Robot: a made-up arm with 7 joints.
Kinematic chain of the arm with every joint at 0, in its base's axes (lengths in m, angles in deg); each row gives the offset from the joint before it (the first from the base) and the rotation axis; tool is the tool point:
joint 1: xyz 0 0 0.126 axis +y
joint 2: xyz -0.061 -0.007 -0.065 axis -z
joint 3: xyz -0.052 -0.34 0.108 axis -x
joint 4: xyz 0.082 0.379 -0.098 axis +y
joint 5: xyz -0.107 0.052 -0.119 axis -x
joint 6: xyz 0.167 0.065 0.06 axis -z
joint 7: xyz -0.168 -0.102 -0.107 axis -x
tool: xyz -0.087 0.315 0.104
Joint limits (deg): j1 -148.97..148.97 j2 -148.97..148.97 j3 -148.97..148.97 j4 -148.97..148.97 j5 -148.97..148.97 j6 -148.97..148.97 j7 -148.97..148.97
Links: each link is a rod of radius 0.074 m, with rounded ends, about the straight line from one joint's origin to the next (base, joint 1, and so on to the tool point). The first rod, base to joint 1, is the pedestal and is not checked.
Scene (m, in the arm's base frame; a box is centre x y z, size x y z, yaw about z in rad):
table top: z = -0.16
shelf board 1: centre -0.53 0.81 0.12 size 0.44 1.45 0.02 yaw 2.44
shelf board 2: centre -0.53 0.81 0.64 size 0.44 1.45 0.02 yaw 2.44
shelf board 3: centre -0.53 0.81 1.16 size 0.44 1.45 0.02 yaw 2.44
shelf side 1: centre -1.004 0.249 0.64 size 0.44 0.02 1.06 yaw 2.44
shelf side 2: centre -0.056 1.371 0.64 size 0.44 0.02 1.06 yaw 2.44
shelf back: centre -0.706 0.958 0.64 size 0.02 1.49 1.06 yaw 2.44
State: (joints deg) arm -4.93 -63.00 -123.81 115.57 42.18 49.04 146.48
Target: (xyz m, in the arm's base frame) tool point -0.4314 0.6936 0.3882
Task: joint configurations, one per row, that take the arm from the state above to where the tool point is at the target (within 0.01 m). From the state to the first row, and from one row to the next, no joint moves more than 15 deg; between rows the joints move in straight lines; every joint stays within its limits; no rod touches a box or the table.
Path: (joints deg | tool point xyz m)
1: -18.29 -75.71 -116.09 120.26 42.13 45.27 146.90 | 0.6103 -0.3128 0.4310
2: -31.66 -88.43 -108.37 124.96 42.08 41.50 147.31 | 0.5272 -0.0884 0.6161
3: -45.02 -101.14 -100.65 129.65 42.03 37.73 147.72 | 0.3433 0.1271 0.7243
4: -58.39 -113.86 -92.93 134.35 41.98 33.97 148.14 | 0.1129 0.3118 0.7183
5: -71.75 -126.57 -85.21 139.04 41.93 30.20 148.56 | -0.0985 0.4487 0.5958
6: -85.11 -139.29 -77.49 143.74 41.88 26.43 148.97 | -0.2360 0.5285 0.3882
7: -85.62 -144.13 -81.39 146.35 34.45 40.18 148.97 | -0.3292 0.6165 0.3997
8: -86.13 -148.97 -85.29 148.97 27.02 53.93 148.97 | -0.4314 0.6936 0.3882

